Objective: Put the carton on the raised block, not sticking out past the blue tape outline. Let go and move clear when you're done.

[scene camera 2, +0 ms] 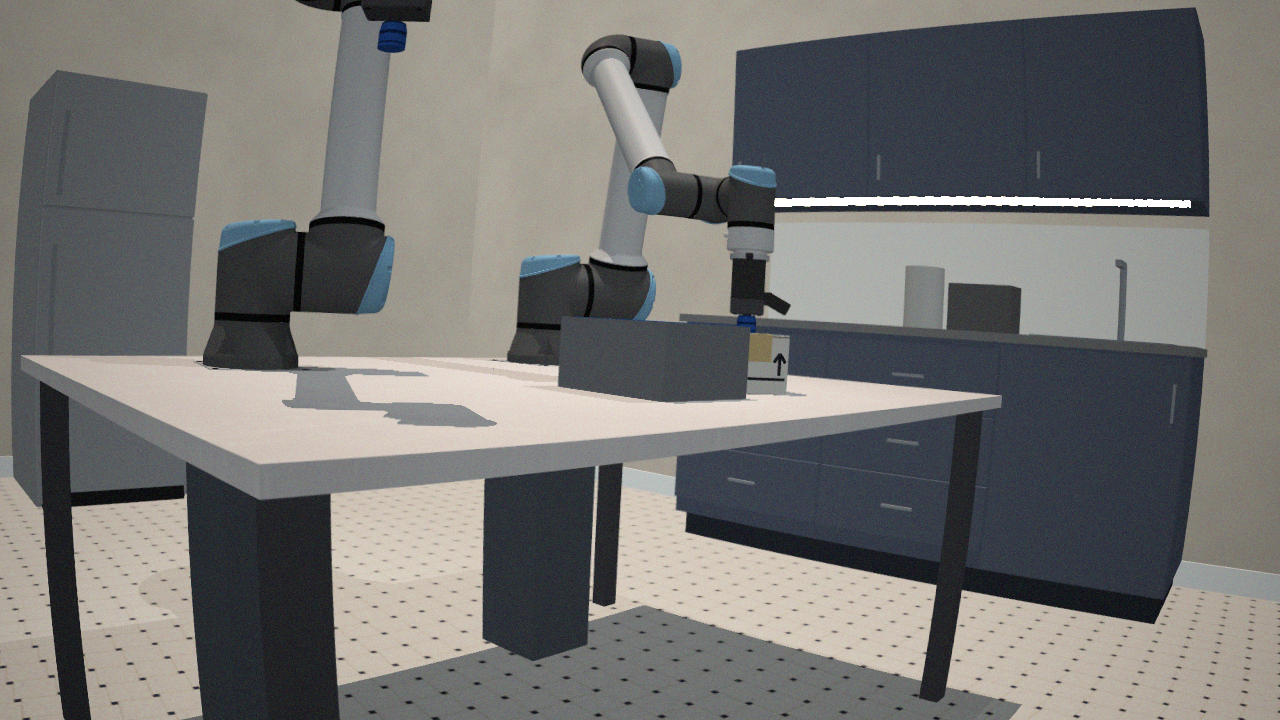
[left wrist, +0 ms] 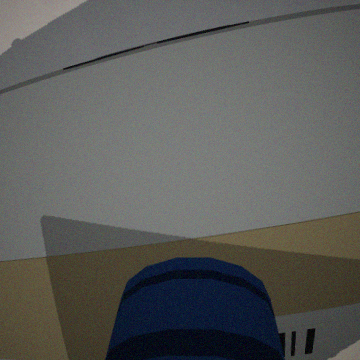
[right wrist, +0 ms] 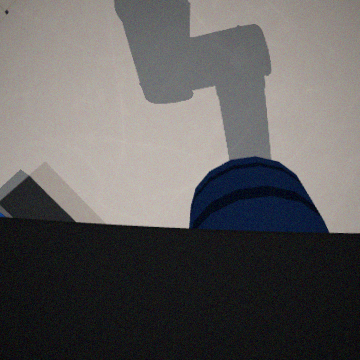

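The carton stands upright on the table, partly hidden behind the right end of the raised block in the scene view. It has pale faces, a tan band, a black arrow and a barcode. The raised block is a dark grey box; a bit of its blue tape shows at the left edge of the right wrist view. My left gripper, a blue suction cup, is at the carton's top; whether it grips is not visible. My right gripper is high above the table, holding nothing.
The table bears both arm bases. The right arm's base is at the left and the left arm's base is behind the block. A counter with blue cabinets stands behind, and a fridge at the left.
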